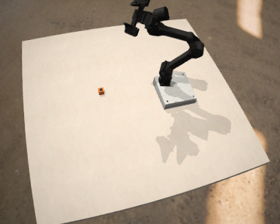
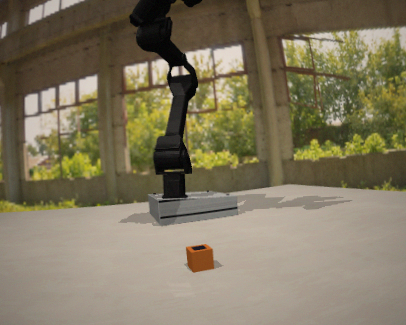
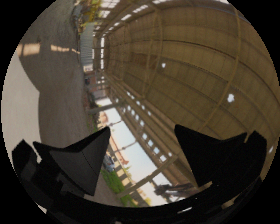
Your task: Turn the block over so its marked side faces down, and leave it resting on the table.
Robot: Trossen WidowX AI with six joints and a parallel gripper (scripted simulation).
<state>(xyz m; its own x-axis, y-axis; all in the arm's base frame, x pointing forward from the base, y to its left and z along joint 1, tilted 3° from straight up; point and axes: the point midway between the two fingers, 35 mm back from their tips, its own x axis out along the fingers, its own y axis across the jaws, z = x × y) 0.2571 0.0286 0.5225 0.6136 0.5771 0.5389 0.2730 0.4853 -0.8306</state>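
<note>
Right now the orange block is 12 cm ahead of my gripper tip, 5 cm to the right of it and 58 cm below it.
</note>
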